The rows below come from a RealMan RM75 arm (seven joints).
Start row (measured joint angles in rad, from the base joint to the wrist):
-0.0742 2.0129 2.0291 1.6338 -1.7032 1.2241 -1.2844
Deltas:
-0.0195 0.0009 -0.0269 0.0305 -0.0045 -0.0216 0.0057
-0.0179 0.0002 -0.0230 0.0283 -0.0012 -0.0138 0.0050
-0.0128 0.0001 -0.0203 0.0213 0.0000 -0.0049 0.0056
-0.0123 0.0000 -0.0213 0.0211 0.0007 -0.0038 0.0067
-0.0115 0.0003 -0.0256 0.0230 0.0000 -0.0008 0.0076
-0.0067 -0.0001 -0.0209 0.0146 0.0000 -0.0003 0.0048
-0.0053 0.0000 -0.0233 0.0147 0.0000 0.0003 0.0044
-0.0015 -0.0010 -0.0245 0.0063 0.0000 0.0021 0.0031
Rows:
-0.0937 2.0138 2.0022 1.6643 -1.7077 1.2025 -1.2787
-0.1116 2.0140 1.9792 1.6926 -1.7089 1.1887 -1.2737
-0.1244 2.0141 1.9589 1.7139 -1.7089 1.1838 -1.2681
-0.1367 2.0141 1.9376 1.7350 -1.7082 1.1800 -1.2614
-0.1482 2.0144 1.9120 1.7580 -1.7082 1.1792 -1.2538
-0.1549 2.0143 1.8911 1.7726 -1.7082 1.1789 -1.2490
-0.1602 2.0143 1.8678 1.7873 -1.7082 1.1792 -1.2446
-0.1617 2.0133 1.8433 1.7936 -1.7082 1.1813 -1.2415

